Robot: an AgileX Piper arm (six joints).
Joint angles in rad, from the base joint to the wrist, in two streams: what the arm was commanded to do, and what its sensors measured. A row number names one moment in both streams.
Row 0, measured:
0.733, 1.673, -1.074, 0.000, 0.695, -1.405
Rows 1 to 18, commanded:
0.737, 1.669, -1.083, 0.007, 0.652, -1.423
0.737, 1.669, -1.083, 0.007, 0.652, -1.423
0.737, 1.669, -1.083, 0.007, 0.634, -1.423
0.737, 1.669, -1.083, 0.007, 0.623, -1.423
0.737, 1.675, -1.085, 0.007, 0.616, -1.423
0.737, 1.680, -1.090, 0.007, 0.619, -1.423
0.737, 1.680, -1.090, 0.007, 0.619, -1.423
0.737, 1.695, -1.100, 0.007, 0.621, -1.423
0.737, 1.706, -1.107, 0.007, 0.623, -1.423
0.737, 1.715, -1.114, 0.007, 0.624, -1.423
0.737, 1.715, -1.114, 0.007, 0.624, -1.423
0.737, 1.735, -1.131, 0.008, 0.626, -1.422
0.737, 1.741, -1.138, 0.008, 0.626, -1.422
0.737, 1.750, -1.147, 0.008, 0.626, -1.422
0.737, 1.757, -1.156, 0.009, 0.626, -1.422
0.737, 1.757, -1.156, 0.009, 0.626, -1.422
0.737, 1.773, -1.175, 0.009, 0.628, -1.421
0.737, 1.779, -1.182, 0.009, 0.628, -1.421
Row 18, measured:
0.733, 1.769, -1.151, 0.000, 0.645, -1.410
